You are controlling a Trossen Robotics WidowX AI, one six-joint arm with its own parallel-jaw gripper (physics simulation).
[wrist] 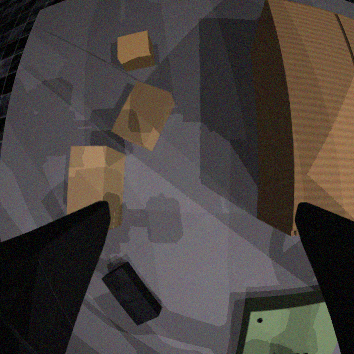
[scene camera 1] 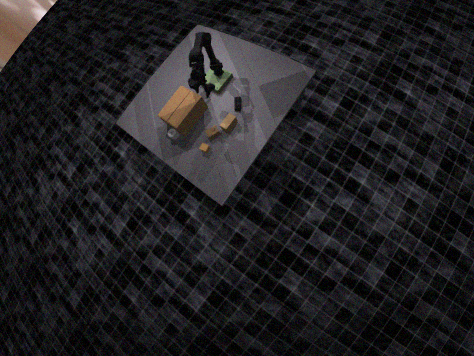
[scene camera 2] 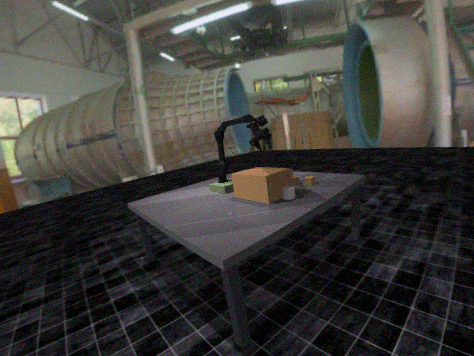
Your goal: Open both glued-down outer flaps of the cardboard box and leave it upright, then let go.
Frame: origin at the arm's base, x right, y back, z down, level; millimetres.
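Seen in the pictures: gripper, between the fingertips: (wrist: pixel 206 212) (scene camera 1: pixel 202 95) (scene camera 2: pixel 266 149); arm's base, origin of its link: (scene camera 1: pixel 219 72) (scene camera 2: pixel 222 181).
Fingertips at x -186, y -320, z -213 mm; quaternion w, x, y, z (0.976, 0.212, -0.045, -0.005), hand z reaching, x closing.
Observation:
Offsets run from my fingertips to a thing's top centre. Level surfaces: height alone.
The cardboard box {dz +108, dx +195, dy -119 mm} (scene camera 1: pixel 181 111) (scene camera 2: pixel 252 186) (wrist: pixel 320 105) stands upright on the table {dz +265 mm} (scene camera 1: pixel 220 187) (scene camera 2: pixel 175 220). Its two outer flaps lie flat and closed, with a narrow dark seam between them in scene camera 1; part of the seam shows at the upper right of the wrist view. My gripper (scene camera 1: pixel 202 93) (scene camera 2: pixel 263 143) (wrist: pixel 206 212) is open and empty. It is raised above the table, beyond the box's side edge, near the end toward the arm's base. In the wrist view the right finger overlaps the box's near corner. The inside of the box is hidden.
Three cardboard-coloured blocks {dz +185, dx -167, dy -5 mm} (scene camera 1: pixel 229 123) (wrist: pixel 90 182), {dz +215, dx -100, dy -124 mm} (scene camera 1: pixel 213 132) (wrist: pixel 145 112), {dz +215, dx -128, dy -255 mm} (scene camera 1: pixel 204 147) (wrist: pixel 134 47) lie beside the box. A black block {dz +232, dx -112, dy +175 mm} (scene camera 1: pixel 238 103) (wrist: pixel 131 292) lies nearer the green base (scene camera 1: pixel 222 80) (scene camera 2: pixel 219 187) (wrist: pixel 280 327). A white cylindrical object {dz +204, dx +168, dy -307 mm} (scene camera 1: pixel 172 133) (scene camera 2: pixel 289 193) stands by the box's far end.

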